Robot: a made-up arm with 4 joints.
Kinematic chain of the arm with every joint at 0, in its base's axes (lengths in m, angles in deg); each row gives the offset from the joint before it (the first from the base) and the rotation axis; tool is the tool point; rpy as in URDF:
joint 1: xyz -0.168 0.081 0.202 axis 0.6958 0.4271 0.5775
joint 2: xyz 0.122 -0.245 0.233 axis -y
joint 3: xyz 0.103 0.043 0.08 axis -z
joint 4: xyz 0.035 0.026 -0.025 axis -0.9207 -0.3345 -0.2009
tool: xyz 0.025 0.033 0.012 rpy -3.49 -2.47 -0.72
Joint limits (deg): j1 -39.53..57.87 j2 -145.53..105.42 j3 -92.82..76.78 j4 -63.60..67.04
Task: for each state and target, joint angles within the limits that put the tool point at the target. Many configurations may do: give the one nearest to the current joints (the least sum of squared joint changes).
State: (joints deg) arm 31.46 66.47 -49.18 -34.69
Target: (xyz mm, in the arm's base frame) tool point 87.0 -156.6 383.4
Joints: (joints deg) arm 52.10 92.03 -24.67 -46.12
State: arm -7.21 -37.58 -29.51 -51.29
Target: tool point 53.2 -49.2 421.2
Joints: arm -14.44 -56.70 -32.48 -48.50
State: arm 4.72 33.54 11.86 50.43
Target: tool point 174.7 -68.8 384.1
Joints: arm 12.06 -14.48 9.48 55.81
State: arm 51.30 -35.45 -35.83 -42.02
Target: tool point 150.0 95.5 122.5
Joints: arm 57.87 -66.22 3.76 -47.67
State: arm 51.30 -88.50 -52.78 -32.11
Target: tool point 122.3 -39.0 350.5
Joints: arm 22.24 -50.06 -70.02 -35.62
